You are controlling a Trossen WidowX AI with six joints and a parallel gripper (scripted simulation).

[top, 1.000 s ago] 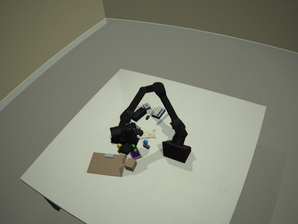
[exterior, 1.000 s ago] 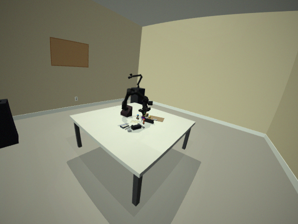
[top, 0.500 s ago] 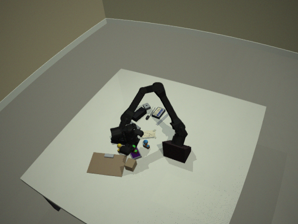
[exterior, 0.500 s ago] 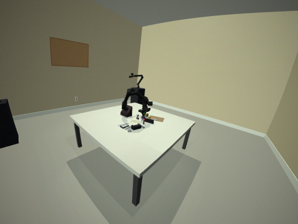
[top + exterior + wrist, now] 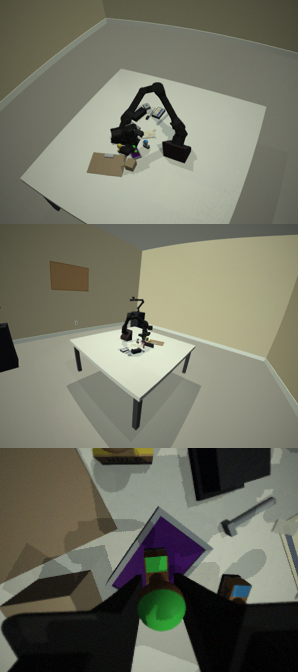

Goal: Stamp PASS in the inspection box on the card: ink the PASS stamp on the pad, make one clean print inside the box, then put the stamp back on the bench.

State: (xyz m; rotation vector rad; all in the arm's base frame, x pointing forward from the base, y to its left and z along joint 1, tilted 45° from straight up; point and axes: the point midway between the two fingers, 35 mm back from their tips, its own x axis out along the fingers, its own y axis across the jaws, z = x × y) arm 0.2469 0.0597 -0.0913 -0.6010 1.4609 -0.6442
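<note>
Now: the green-knobbed stamp right at my gripper tip. From my gripper tip the other things lie so: blue-knobbed stamp: 8 cm to the right, 4 cm behind, 2 cm below; then bolt: 8 cm to the right, 3 cm below, 3 cm ahead; then purple pad: 3 cm below.
</note>
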